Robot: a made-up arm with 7 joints.
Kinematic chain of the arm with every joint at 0, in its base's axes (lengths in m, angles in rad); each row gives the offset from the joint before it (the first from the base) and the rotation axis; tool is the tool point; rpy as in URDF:
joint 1: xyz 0 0 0.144 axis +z
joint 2: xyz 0 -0.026 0.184 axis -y
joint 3: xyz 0 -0.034 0.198 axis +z
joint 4: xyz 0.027 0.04 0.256 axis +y
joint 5: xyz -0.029 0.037 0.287 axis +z
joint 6: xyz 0 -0.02 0.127 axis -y
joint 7: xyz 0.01 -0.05 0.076 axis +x
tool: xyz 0 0 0 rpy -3.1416 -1.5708 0
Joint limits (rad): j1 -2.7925..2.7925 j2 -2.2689..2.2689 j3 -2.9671..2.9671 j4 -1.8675..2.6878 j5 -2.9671..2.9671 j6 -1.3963..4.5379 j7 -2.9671..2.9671
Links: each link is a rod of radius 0.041 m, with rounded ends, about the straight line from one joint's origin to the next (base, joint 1, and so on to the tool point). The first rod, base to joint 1, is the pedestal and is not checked.
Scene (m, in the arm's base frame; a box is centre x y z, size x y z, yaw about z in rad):
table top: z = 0
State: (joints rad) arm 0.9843 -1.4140 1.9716 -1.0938 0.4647 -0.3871 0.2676
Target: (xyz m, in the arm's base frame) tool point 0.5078 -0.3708 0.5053
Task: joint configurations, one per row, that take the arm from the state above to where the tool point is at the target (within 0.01 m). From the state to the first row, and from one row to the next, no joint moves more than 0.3 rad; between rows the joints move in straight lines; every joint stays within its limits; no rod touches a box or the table.
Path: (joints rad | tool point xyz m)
1: 0.7657 -1.3141 1.8587 -1.3105 0.4573 -0.3678 0.2676 | 0.7761 0.0801 0.3936
2: 0.5472 -1.2143 1.7458 -1.5271 0.4499 -0.3484 0.2676 | 0.6877 -0.1797 0.4585
3: 0.3286 -1.1144 1.6329 -1.7438 0.4426 -0.3291 0.2676 | 0.5078 -0.3708 0.5053

